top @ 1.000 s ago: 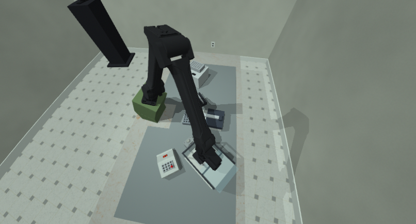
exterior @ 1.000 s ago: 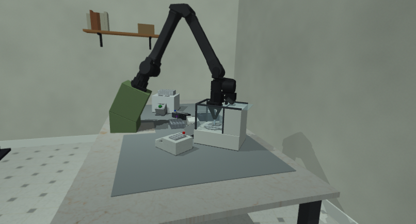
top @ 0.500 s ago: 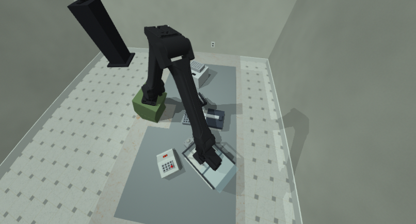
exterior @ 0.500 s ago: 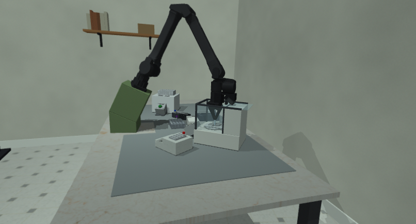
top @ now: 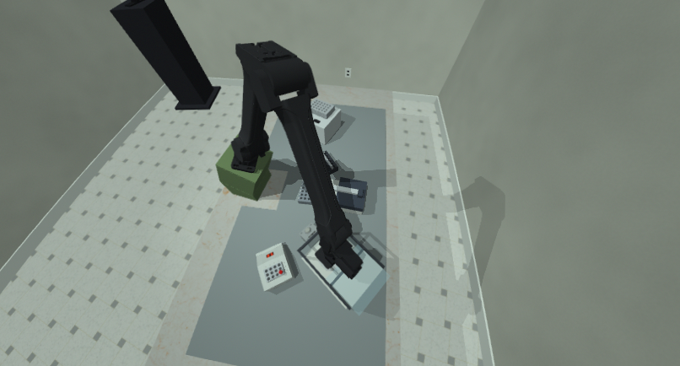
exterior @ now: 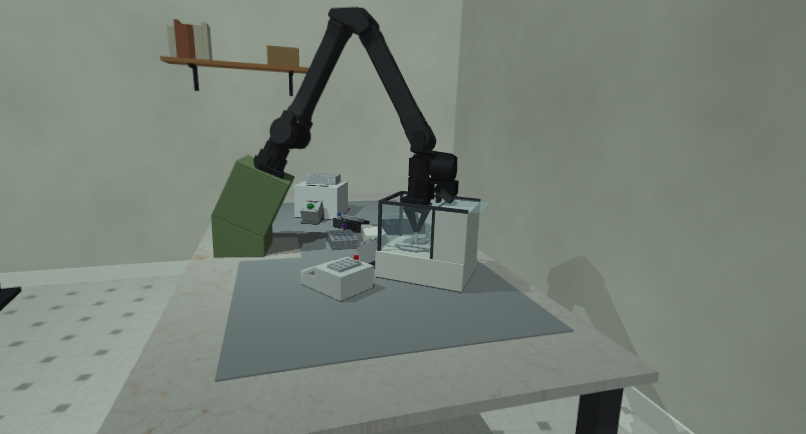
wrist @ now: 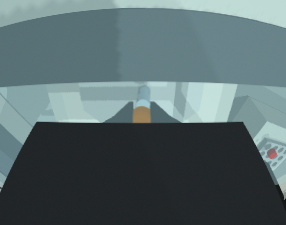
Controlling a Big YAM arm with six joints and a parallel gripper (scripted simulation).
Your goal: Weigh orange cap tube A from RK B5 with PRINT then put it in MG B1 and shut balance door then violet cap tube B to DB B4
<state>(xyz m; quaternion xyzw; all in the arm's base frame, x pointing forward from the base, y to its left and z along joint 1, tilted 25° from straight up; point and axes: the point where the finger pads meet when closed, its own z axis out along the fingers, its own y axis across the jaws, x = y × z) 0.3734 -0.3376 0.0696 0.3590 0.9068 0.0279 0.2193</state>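
The balance pan is 50 mm below my hand. From my hand the other things lie so: balance door 60 mm ahead, 60 mm to the right, 80 mm above; red-capped tube 190 mm behind, 60 mm to the right, 60 mm below; dry block DB 240 mm behind, 30 mm to the right, 90 mm below.
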